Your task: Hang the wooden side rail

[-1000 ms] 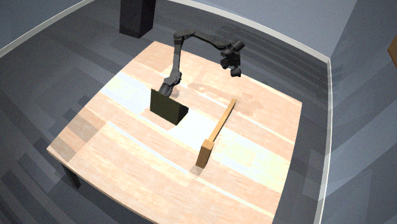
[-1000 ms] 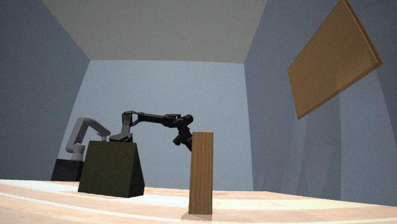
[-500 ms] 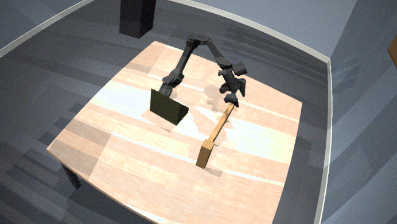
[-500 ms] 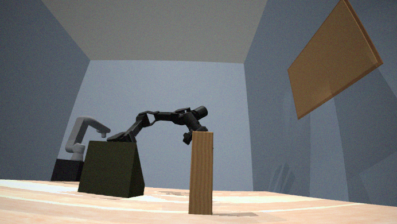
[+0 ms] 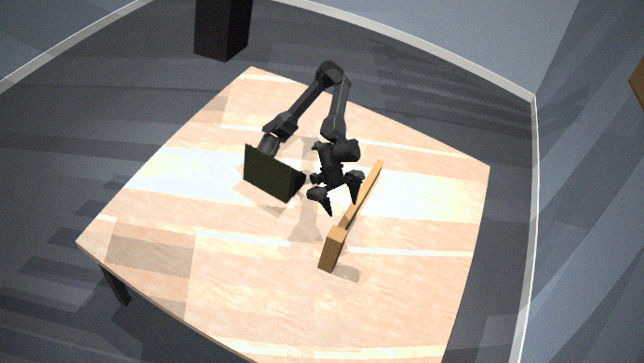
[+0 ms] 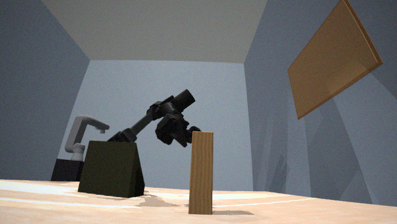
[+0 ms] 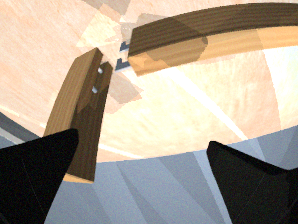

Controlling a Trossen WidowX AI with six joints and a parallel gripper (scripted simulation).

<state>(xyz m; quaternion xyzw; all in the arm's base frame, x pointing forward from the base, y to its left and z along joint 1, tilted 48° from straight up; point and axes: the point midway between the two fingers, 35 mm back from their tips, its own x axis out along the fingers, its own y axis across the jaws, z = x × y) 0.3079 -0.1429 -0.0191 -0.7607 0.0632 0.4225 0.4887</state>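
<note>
Right now my gripper tip is 20 mm short of the wooden headboard post, 100 mm to the left of it and 80 mm above it.
</note>
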